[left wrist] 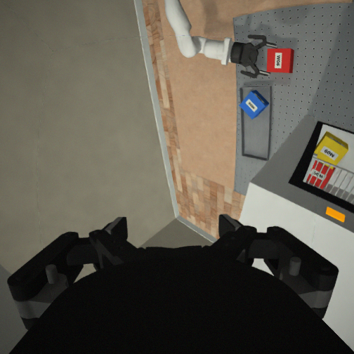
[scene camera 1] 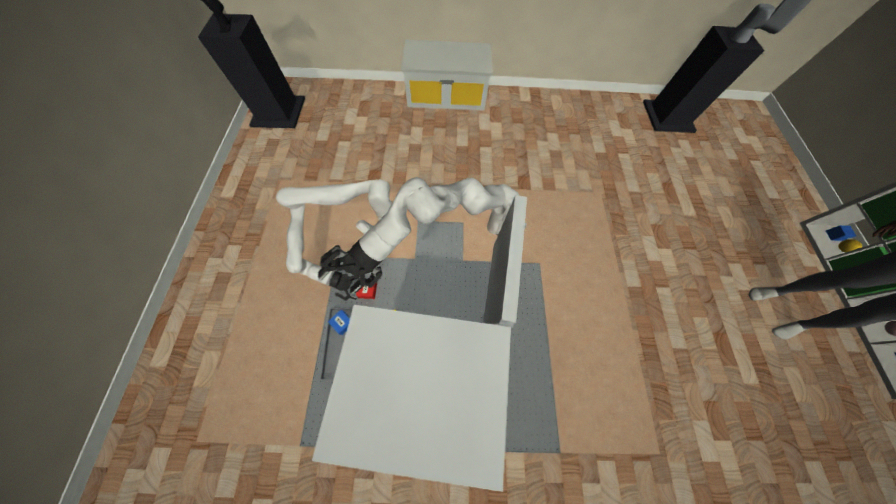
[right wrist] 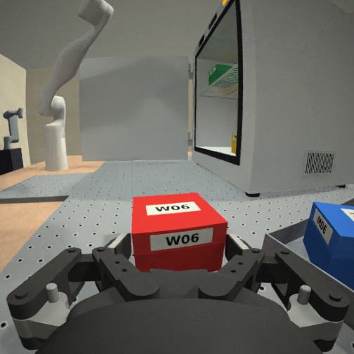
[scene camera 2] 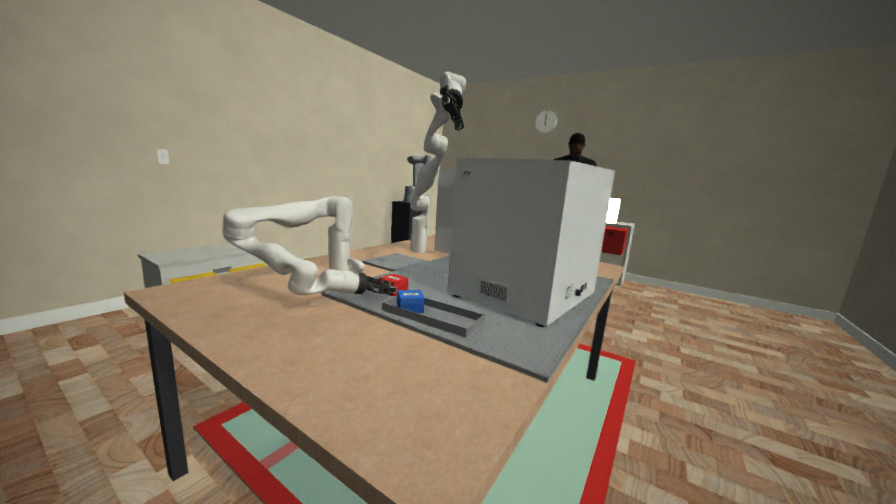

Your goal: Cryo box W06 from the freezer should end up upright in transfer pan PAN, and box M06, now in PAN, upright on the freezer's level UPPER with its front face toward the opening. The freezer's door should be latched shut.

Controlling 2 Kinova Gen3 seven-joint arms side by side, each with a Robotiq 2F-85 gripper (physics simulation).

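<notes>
Red box W06 [scene camera 1: 367,292] [scene camera 2: 395,283] [left wrist: 287,60] [right wrist: 180,223] stands upright on the grey perforated mat, outside the freezer [scene camera 1: 413,394] [scene camera 2: 507,231] [right wrist: 285,75]. My right gripper [scene camera 2: 393,287] [left wrist: 273,60] [right wrist: 177,244] is low and open, its fingertips on either side of W06's near end. Blue box M06 [scene camera 1: 339,322] [scene camera 2: 411,302] [left wrist: 255,104] [right wrist: 325,250] stands turned at an angle in one end of pan PAN [scene camera 2: 463,329] [left wrist: 243,135]. My left gripper [scene camera 2: 458,123] [left wrist: 172,226] is open, empty and high up. The freezer door [scene camera 1: 515,260] [right wrist: 135,110] stands wide open.
Inside the freezer, a yellow box [left wrist: 333,145] and a red box [left wrist: 325,174] show near a wire shelf. In the right wrist view a green box [right wrist: 220,75] sits on the upper shelf and a yellow box [right wrist: 234,143] stands lower. M06 and PAN lie beside my right gripper.
</notes>
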